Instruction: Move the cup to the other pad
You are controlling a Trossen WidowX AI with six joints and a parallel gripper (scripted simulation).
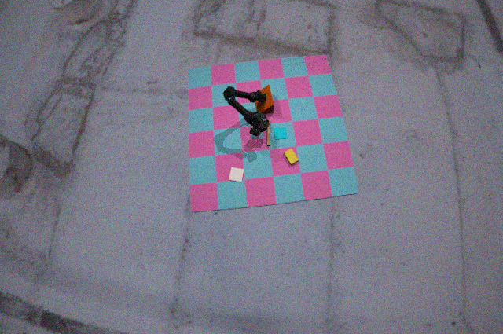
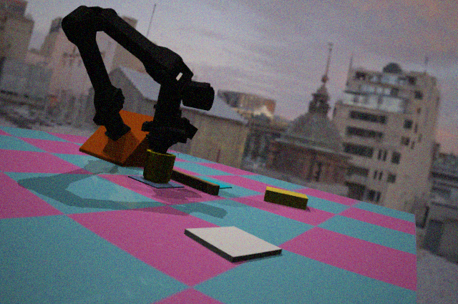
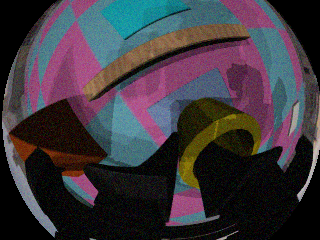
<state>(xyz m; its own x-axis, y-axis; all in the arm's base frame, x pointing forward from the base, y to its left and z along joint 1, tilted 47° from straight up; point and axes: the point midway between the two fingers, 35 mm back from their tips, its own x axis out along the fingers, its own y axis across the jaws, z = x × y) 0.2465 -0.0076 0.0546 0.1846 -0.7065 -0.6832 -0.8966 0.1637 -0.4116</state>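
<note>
The pale blue pad lies 4 cm below my gripper tip, 3 cm ahead of it and 1 cm to the right of it. Round my gripper tip: cup: 2 cm ahead, 1 cm to the right; tan bar: 8 cm to the left, 3 cm below, 3 cm ahead; cyan pad: 18 cm to the left, 4 cm below, 3 cm ahead.
</note>
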